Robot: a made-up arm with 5 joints.
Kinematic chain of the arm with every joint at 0, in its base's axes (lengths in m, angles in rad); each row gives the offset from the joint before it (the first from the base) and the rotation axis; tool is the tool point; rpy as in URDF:
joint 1: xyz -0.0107 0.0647 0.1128 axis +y
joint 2: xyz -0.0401 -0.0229 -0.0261 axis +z
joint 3: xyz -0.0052 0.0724 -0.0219 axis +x
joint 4: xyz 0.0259 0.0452 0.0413 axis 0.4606 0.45 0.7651
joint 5: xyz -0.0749 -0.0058 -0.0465 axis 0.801 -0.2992 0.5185
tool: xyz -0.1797 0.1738 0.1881 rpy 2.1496 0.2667 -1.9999
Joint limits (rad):
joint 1: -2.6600..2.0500
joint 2: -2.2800..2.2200
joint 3: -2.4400..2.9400
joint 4: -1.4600..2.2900
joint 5: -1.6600..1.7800
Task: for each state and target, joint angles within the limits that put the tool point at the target. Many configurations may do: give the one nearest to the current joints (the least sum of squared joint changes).
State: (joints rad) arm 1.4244 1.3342 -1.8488 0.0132 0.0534
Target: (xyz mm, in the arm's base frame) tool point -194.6 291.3 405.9
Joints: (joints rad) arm 0.8604 0.3641 -1.7063 0.6855 0.5339
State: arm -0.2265 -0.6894 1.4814 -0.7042 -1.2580
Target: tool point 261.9 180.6 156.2
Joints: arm 0.2716 -0.1896 1.9059 -1.0444 -1.5408
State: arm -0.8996 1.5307 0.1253 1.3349 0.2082
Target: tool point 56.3 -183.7 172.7
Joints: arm -0.6304 0.7754 0.4964 1.1107 0.6932
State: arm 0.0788 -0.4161 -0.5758 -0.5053 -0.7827
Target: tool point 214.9 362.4 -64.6
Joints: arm -0.1929 -0.5786 -0.4241 -0.5281 -0.7055
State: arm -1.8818 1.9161 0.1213 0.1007 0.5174
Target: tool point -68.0 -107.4 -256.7
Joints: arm -1.8951 1.1398 0.0893 0.0784 0.1620
